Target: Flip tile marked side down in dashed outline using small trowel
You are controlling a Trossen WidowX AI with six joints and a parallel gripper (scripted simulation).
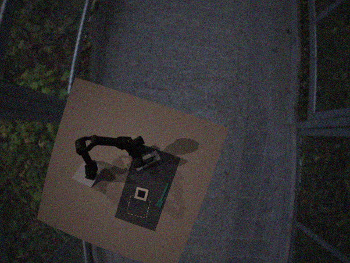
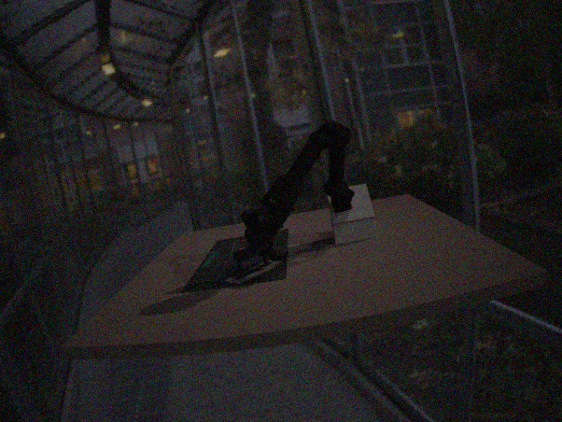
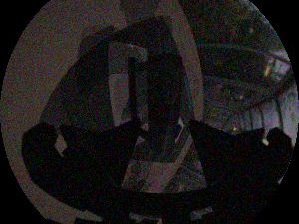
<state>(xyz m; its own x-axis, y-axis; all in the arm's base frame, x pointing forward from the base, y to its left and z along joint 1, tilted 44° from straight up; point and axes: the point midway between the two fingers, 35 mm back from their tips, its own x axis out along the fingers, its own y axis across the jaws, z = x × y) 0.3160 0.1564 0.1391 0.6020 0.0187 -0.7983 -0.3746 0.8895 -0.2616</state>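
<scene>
Now: gripper tip 21 cm to the left of the dark mat, 10 cm above it and 7 cm short of it. Round my gripper tip: green trowel 24 cm to the right, 20 cm ahead, 7 cm below; then tile 26 cm to the right, 7 cm below, 4 cm ahead.
</scene>
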